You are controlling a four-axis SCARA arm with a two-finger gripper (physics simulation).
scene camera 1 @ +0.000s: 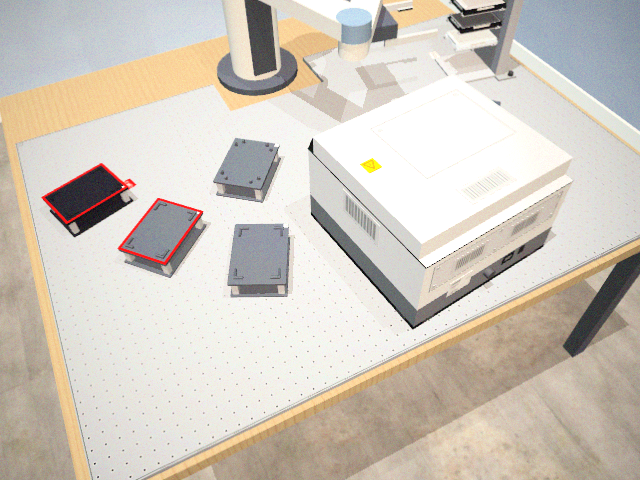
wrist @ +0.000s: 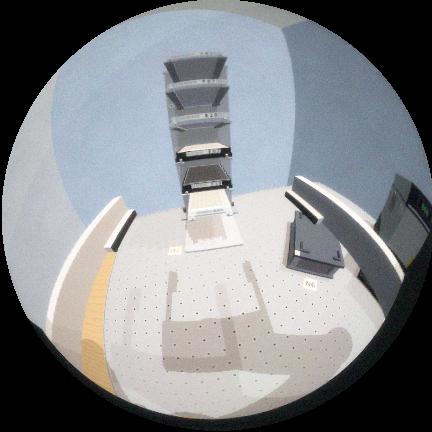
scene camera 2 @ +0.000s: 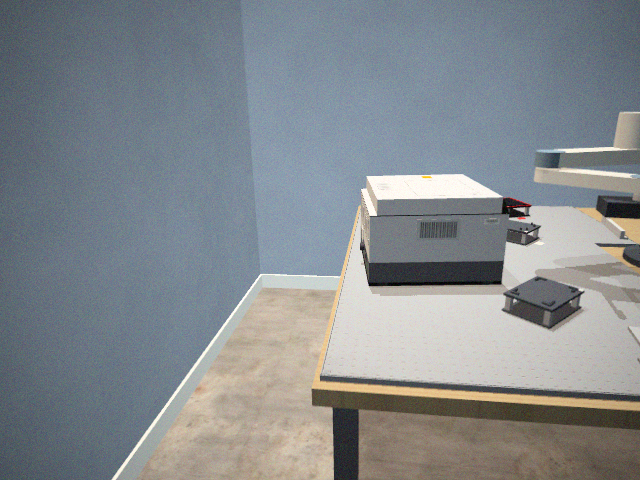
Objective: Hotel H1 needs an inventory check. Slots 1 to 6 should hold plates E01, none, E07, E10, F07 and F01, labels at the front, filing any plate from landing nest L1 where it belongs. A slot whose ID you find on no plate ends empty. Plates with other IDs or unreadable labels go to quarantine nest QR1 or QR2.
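Places are measured from the arm's base along level axes (x ahead, y left, z up), in centimetres.
Pixels of known places: gripper, fingertip midpoint: (scene camera 1: 423,18) (wrist: 210,191); arm's base at its link origin: (scene camera 1: 257,71).
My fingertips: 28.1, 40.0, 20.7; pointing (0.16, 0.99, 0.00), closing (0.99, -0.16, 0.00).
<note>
For each thing: its top centre in the pictures, then the offset to it from my fingertips, as dx, dy, dz.
- white plate at its top centre: (wrist: 207,194) (scene camera 1: 471,35) +2.5, +16.0, -8.2
- dark plate with a black skirt, top centre: (wrist: 204,171) (scene camera 1: 475,17) +2.5, +16.0, -2.9
- cream-topped plate with a black skirt, top centre: (wrist: 201,145) +2.5, +16.0, +2.4
- grey nest at its top centre: (wrist: 319,231) (scene camera 2: 544,289) +24.3, -0.1, -13.8
- N6 tag at its top centre: (wrist: 309,283) +16.8, -7.5, -19.4
- large white instrument at its top centre: (scene camera 1: 439,146) (scene camera 2: 425,185) +51.2, -31.3, +6.1
A tall plate hotel (scene camera 1: 507,43) (wrist: 235,239) stands ahead of my gripper; I cannot read its tag. In the wrist view its lower plates are a white plate (wrist: 209,202), a dark plate with a black skirt (wrist: 206,175) and a cream-topped plate with a black skirt (wrist: 202,151). Above them are several clear or grey plates, including one (wrist: 200,120); front labels are too blurred to read surely. My gripper (wrist: 210,191) is open and empty, its fingers wide apart, short of the hotel. Two red-rimmed nests (scene camera 1: 87,193) (scene camera 1: 162,229) stand at the left; their IDs do not show.
A grey nest (scene camera 2: 542,291) (wrist: 317,240) with an N6 tag (wrist: 310,284) stands right of the hotel, near my right finger. A large white instrument (scene camera 1: 439,155) (scene camera 2: 436,237) (wrist: 405,220) stands farther right. Two grey nests (scene camera 1: 248,162) (scene camera 1: 260,253) stand left of it in scene camera 1.
</note>
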